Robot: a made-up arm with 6 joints.
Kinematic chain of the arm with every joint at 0, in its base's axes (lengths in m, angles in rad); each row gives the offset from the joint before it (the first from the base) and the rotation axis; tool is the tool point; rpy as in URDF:
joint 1: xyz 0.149 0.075 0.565 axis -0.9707 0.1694 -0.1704
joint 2: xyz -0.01 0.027 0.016 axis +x
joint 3: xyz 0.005 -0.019 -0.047 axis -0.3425 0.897 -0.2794
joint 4: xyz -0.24 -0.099 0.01 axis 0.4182 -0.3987 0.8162
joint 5: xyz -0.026 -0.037 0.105 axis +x
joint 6: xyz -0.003 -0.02 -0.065 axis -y
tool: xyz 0.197 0.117 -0.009 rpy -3.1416 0 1.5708
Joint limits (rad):
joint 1: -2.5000..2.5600
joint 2: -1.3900..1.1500
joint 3: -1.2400..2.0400
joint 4: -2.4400..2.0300
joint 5: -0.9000..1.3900
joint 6: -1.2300..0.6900
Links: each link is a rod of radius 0.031 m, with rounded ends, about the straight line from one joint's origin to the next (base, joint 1, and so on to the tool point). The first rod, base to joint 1, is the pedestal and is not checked.
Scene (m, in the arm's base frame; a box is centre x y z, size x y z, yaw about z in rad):
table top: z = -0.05
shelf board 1: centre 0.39 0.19 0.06 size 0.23 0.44 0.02 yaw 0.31
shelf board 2: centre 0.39 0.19 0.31 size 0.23 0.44 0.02 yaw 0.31
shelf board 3: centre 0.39 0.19 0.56 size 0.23 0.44 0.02 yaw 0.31
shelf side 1: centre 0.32 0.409 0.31 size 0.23 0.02 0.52 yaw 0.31
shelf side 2: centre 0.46 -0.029 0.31 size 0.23 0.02 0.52 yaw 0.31
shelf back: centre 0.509 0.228 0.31 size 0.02 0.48 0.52 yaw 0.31
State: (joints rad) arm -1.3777 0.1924 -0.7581 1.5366 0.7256 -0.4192
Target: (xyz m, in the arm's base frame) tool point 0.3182 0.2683 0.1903
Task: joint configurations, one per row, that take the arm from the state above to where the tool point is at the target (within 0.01 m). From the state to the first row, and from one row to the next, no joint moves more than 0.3 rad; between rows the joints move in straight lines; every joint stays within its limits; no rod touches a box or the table.
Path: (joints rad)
1: -1.3668 0.1198 -0.7460 1.2396 0.5387 -0.5249
2: -1.3559 0.0472 -0.7339 0.9426 0.3518 -0.6306
3: -1.3450 -0.0254 -0.7218 0.6455 0.1649 -0.7363
4: -1.3341 -0.0980 -0.7096 0.3485 -0.0220 -0.8420
5: -1.3231 -0.1706 -0.6975 0.0515 -0.2089 -0.9476
6: -1.3122 -0.2432 -0.6854 -0.2455 -0.3958 -1.0533
7: -1.3013 -0.3157 -0.6733 -0.5425 -0.5827 -1.1590
8: -1.3465 -0.3501 -0.9567 -0.5536 -0.7414 -1.1945
9: -1.3918 -0.3845 -1.2400 -0.5646 -0.9000 -1.2300

